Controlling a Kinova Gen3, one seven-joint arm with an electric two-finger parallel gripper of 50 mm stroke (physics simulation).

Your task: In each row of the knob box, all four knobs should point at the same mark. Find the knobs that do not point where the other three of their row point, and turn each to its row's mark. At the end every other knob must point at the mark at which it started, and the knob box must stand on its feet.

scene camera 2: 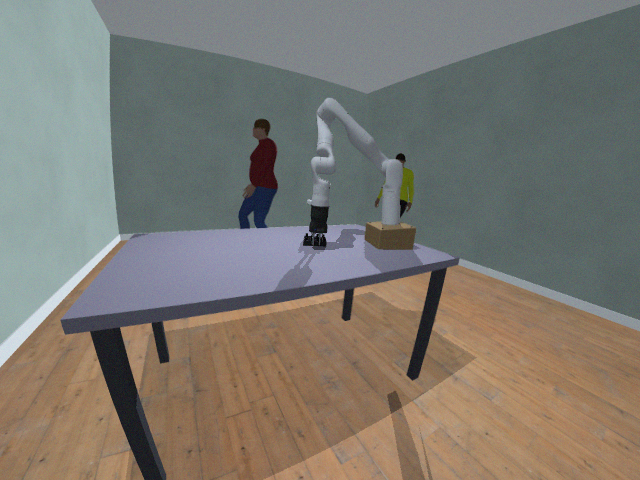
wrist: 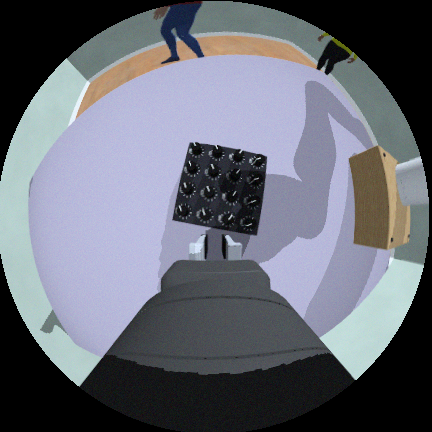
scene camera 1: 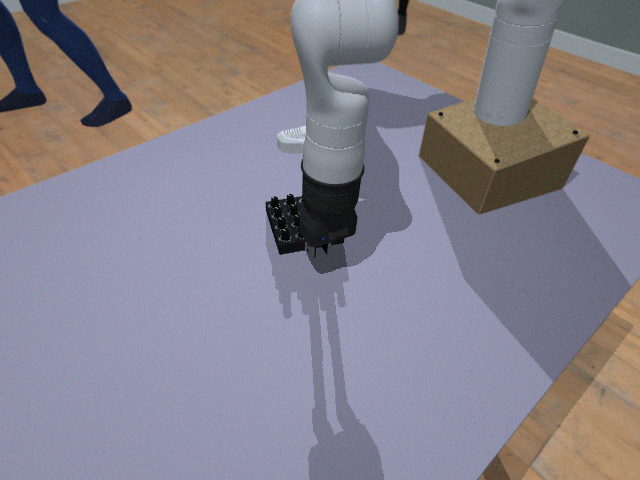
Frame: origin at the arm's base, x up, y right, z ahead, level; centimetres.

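Seen in the pictures: gripper, fingertip midpoint: (scene camera 2: 315, 244) (wrist: 214, 242) (scene camera 1: 317, 251); arm's base, origin of the base link: (scene camera 2: 390, 223) (wrist: 401, 184) (scene camera 1: 500, 111).
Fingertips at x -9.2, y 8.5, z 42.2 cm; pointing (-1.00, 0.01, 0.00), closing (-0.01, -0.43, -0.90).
Offsets run from my fingertips to a thing's middle. Level surfaces: height alone.
The black knob box {dz -3.9, dx +0.5, dy +6.1 cm} (scene camera 1: 291, 247) (scene camera 2: 314, 244) (wrist: 224, 184) stands flat on the table, with four lines of four knobs. In the wrist view, the pointers in the leftmost line, including its nearest knob {dz +1.7, dx +1.7, dy +5.1 cm} (wrist: 183, 211), lean up and left. The second line, including its nearest knob {dz -0.5, dx +1.7, dy +3.6 cm} (wrist: 204, 215), points roughly up to up-left. The third line, including its nearest knob {dz -2.9, dx +2.4, dy +2.2 cm} (wrist: 228, 218), points up-right; this knob looks turned further right. The rightmost line, including its nearest knob {dz -4.8, dx +1.7, dy +0.5 cm} (wrist: 247, 222), points mostly right. My gripper (scene camera 1: 318, 251) (wrist: 214, 242) is partly open and empty, just off the box's near edge. It hides part of the box in scene camera 1.
The arm's wooden base block (scene camera 1: 498, 165) (scene camera 2: 390, 236) (wrist: 372, 200) stands right of the box. A white shoe-shaped part (scene camera 1: 292, 139) shows behind the arm. Two people (scene camera 2: 262, 165) (scene camera 2: 407, 183) stand beyond the table {dx -1.4 cm} (scene camera 2: 217, 263).
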